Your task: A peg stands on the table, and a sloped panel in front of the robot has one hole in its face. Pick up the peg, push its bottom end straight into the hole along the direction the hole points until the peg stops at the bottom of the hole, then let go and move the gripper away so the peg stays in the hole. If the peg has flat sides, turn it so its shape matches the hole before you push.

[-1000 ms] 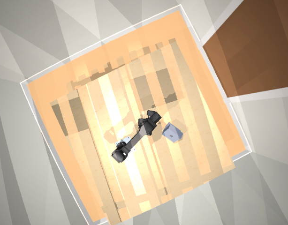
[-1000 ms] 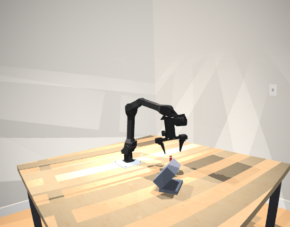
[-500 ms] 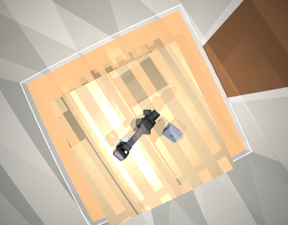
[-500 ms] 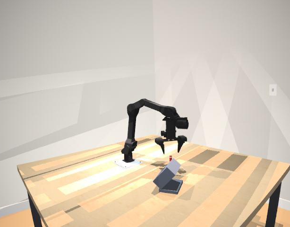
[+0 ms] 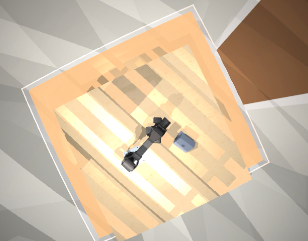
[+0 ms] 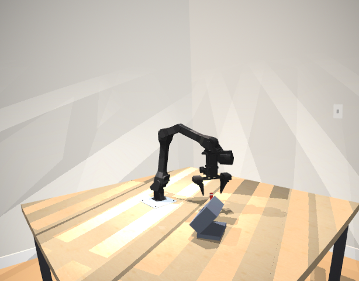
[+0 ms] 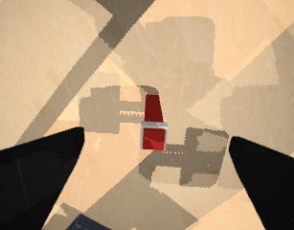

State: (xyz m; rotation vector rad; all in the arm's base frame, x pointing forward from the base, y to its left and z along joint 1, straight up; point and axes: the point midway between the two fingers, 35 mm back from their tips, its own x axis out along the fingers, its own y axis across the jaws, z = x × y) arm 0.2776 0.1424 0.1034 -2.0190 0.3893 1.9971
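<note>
Now: the red peg 10 mm below my gripper tip. From my gripper tip the other things lie so: grey-blue sloped panel (170 mm to the right, 160 mm ahead).
</note>
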